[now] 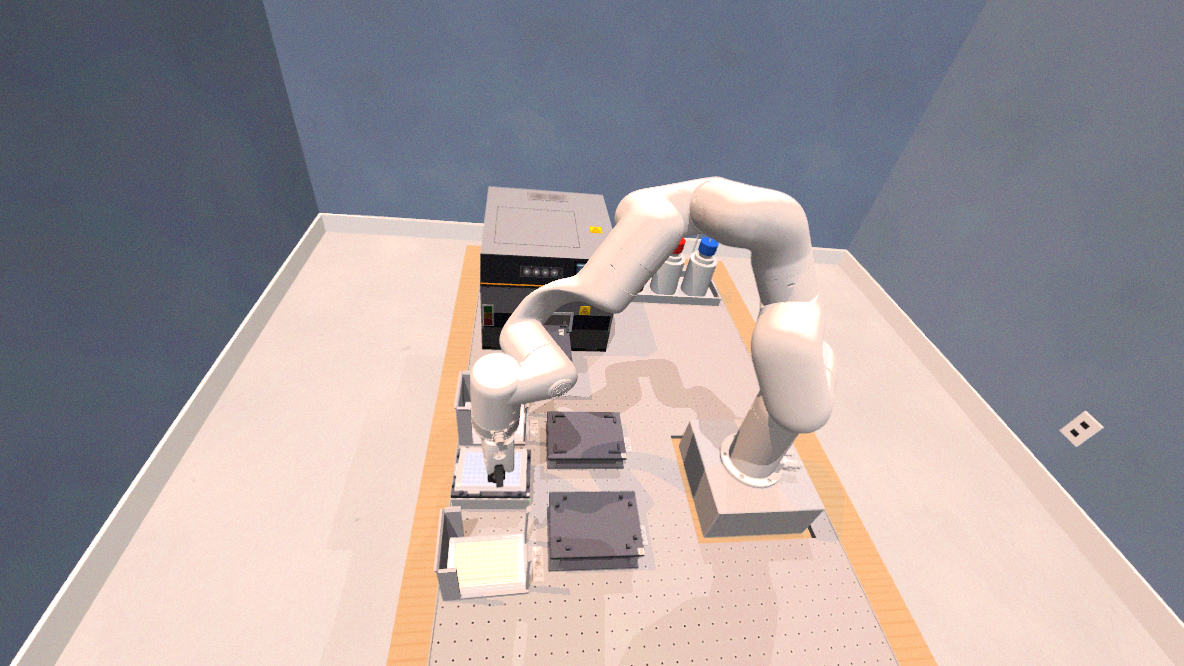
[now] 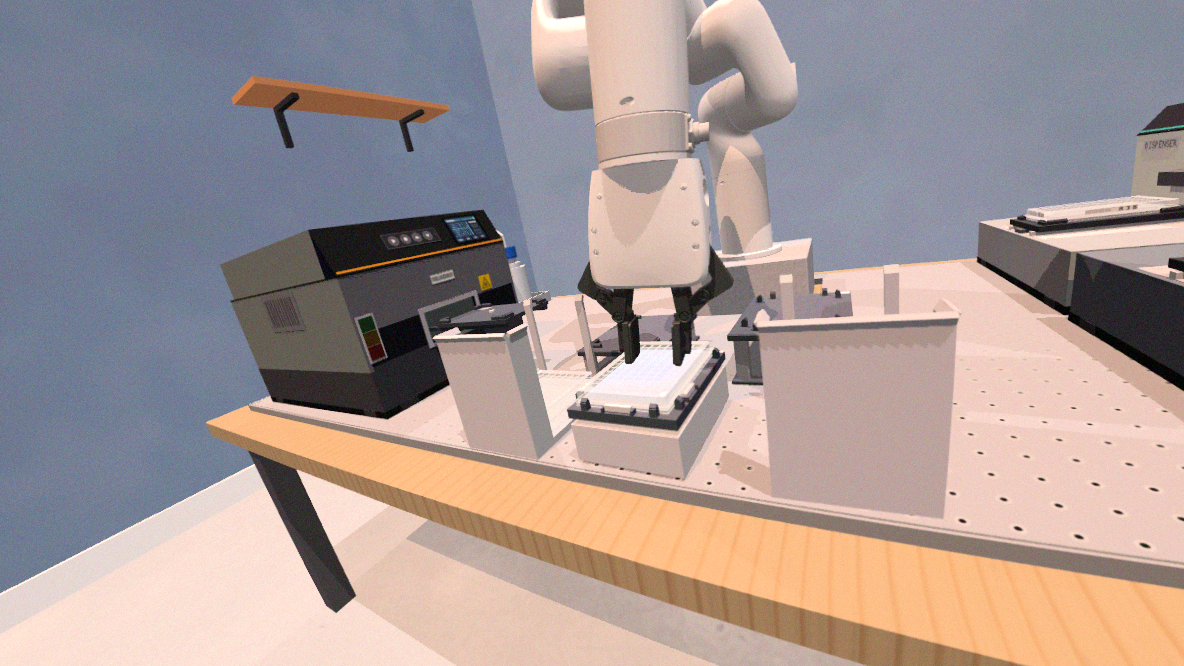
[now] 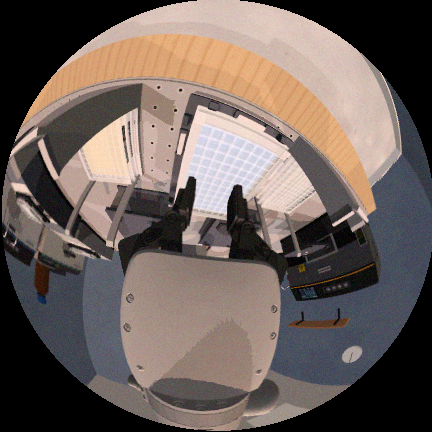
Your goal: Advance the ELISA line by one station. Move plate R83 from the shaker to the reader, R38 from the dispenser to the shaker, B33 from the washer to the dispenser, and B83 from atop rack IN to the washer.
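Places are measured from the arm's base along level axes (x back, y right, z up), in metres.
Pixels of known places: gripper, fingertip midpoint: [image 1: 494,468] [image 2: 655,360] [image 3: 213,189]; arm's base, origin of the base link: [image 1: 749,460] [image 2: 747,254].
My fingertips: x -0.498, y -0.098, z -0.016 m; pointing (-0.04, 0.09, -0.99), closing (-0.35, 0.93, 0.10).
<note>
Ahead of a thing's pixels: the offset from my fingertips to its top centre. "pt": to the spot under its first point.
A white plate with pale-blue wells @(dy +0.005, dx -0.006, dz -0.002 m) [image 1: 473,465] [image 2: 633,390] [image 3: 225,150] lies flat on a low block with a dark clamp frame. My gripper [image 1: 496,478] [image 2: 655,361] [image 3: 213,189] is partly open over this plate, pointing down, with nothing between its fingers. The fingertips are close to the plate's top; whether they touch it I cannot tell. A plate with pale-yellow wells @(dy -0.150, dx +0.023, dz -0.036 m) [image 1: 488,563] [image 3: 107,150] sits in the near rack [image 1: 447,553] [image 2: 861,414]. Another white plate @(dy +0.142, dx -0.039, dz -0.036 m) [image 3: 292,185] is in the far rack @(pt dy +0.115, dx -0.104, dz -0.007 m) [image 2: 496,397]. A white plate @(dy -0.372, dx +0.575, dz +0.033 m) [image 2: 1084,209] lies on a station near the dispenser @(pt dy -0.461, dx +0.717, dz +0.060 m) [image 2: 1155,169]. Plate labels are unreadable.
A dark-fronted instrument @(dy +0.602, dx -0.010, dz +0.199 m) [image 1: 542,219] [image 2: 389,306] stands at the far end, with bottles @(dy +0.792, dx +0.354, dz +0.177 m) [image 1: 699,273] beside it. Two dark-topped platforms, one farther @(dy +0.137, dx +0.174, dz -0.024 m) [image 1: 583,434] and one nearer @(dy -0.064, dx +0.210, dz -0.001 m) [image 1: 594,523], stand between the racks and the arm's base [image 1: 761,509]. Upright posts @(pt dy -0.172, dx +0.095, dz +0.038 m) [image 2: 890,288] rise at the near rack.
</note>
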